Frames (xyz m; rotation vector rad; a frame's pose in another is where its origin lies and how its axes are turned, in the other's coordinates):
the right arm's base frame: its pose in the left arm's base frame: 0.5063 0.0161 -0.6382 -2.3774 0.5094 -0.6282
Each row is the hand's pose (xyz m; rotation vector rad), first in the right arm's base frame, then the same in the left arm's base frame.
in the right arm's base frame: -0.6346 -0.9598 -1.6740 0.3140 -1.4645 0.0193
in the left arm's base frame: -0.7345 0.2533 0.9525 -1.8775 -0.2218 0.9737
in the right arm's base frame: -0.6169 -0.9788 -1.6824 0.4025 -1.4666 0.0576
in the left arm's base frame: -0.7209 0.2546 0.9762 -1.7917 -0.2065 0.9550
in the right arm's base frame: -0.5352 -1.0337 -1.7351 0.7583 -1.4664 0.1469
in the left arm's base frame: -0.6724 0.2299 1.0737 -1.4657 -0.2114 0.8650
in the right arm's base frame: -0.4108 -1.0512 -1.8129 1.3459 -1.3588 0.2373
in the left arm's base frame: -0.6105 0.1449 1.1775 -0.9636 -0.2438 0.6500
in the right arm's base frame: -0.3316 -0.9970 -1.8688 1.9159 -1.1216 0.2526
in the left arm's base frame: -0.5876 0.0399 1.2055 -0.4962 -0.3004 0.3770
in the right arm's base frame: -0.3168 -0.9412 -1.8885 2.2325 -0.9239 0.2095
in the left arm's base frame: -0.5975 -0.0175 1.1875 -0.2373 -0.3536 0.1949
